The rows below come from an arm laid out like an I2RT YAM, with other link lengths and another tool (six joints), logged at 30 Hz.
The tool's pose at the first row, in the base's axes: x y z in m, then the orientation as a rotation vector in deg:
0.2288 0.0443 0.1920 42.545 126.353 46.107
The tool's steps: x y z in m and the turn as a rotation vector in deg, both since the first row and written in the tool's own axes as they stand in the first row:
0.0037 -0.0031 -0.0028 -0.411 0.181 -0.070
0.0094 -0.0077 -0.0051 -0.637 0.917 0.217
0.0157 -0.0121 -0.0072 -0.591 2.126 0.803
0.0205 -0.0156 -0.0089 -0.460 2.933 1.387
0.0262 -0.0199 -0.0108 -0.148 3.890 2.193
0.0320 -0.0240 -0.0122 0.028 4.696 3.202
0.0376 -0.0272 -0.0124 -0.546 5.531 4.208
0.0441 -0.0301 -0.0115 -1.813 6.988 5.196
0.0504 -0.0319 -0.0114 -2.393 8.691 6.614
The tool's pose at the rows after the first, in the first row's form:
0.2236 0.0439 0.1900 42.218 126.299 46.599
0.2171 0.0441 0.1859 42.255 126.766 47.375
0.2105 0.0448 0.1816 42.651 127.739 48.274
0.2053 0.0453 0.1782 43.190 128.402 48.868
0.1992 0.0458 0.1741 44.042 129.250 49.465
0.1935 0.0466 0.1697 45.109 129.836 50.228
0.1890 0.0483 0.1654 45.792 130.008 51.806
0.1849 0.0512 0.1603 45.937 130.307 54.468
0.1806 0.0544 0.1565 46.873 131.092 56.773

